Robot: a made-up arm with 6 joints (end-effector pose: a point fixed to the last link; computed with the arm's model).
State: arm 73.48 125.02 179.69 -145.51 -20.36 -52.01
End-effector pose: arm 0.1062 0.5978 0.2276 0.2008 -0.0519 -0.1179 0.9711
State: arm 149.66 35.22 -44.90 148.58 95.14 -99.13
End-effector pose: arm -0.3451 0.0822 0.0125 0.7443 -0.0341 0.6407 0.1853
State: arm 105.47 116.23 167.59 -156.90 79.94 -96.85
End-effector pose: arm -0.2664 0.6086 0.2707 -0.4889 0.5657 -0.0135 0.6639
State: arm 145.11 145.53 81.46 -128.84 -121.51 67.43
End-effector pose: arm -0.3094 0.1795 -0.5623 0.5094 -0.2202 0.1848 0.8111
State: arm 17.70 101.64 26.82 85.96 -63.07 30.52
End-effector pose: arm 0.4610 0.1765 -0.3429 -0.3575 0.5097 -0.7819 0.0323
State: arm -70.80 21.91 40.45 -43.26 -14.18 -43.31
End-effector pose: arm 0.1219 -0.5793 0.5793 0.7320 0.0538 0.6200 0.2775
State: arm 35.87 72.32 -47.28 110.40 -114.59 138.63
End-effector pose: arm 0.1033 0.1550 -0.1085 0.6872 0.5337 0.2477 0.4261
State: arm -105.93 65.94 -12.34 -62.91 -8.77 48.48
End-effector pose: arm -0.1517 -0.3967 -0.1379 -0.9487 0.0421 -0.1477 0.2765
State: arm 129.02 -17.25 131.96 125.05 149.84 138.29
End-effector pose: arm 0.2034 -0.4067 0.7285 0.6237 -0.7116 -0.3210 0.0403
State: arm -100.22 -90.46 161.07 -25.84 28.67 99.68
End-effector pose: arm 0.0479 0.4982 -0.2431 -0.6626 -0.5904 0.2995 0.3503
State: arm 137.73 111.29 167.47 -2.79 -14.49 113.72
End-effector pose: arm -0.4491 0.4206 0.3333 -0.2111 0.2818 0.6021 0.7166
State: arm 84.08 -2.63 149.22 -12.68 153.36 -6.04
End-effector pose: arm -0.0143 -0.3579 0.7222 -0.1187 0.9832 -0.0853 0.1091
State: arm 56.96 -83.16 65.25 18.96 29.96 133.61
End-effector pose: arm -0.3787 -0.6234 0.4383 0.8415 -0.3018 -0.0415 0.4462
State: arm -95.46 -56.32 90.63 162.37 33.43 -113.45
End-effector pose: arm 0.1252 0.6169 0.5958 0.1042 -0.2184 -0.5839 0.7749
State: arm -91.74 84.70 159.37 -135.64 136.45 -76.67
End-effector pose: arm 0.0098 -0.5877 0.5550 -0.6665 -0.4811 0.4391 0.3626
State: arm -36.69 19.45 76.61 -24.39 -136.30 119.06
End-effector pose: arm 0.2511 -0.2661 0.8311 -0.2069 0.9036 -0.3303 0.1775
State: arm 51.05 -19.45 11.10 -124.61 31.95 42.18
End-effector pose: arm 0.1586 0.2406 0.6650 -0.4860 -0.4970 -0.6686 0.2642
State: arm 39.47 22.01 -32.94 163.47 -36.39 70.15
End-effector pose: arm 0.2569 0.2813 0.1325 -0.6407 -0.3181 -0.5153 0.4720
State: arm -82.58 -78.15 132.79 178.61 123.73 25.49
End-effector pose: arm -0.0602 0.7055 0.0464 0.0729 0.3455 0.8817 0.3130
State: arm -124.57 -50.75 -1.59 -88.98 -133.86 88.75
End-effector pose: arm -0.0702 -0.0380 0.6678 0.3947 0.8558 -0.1744 0.2854
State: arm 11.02 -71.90 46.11 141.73 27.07 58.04
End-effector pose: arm -0.5399 -0.0622 0.6513 0.2373 -0.4198 -0.7579 0.4394
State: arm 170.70 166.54 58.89 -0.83 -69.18 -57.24
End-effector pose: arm 0.0176 0.0431 -0.6215 -0.0163 0.5400 -0.5995 0.5905
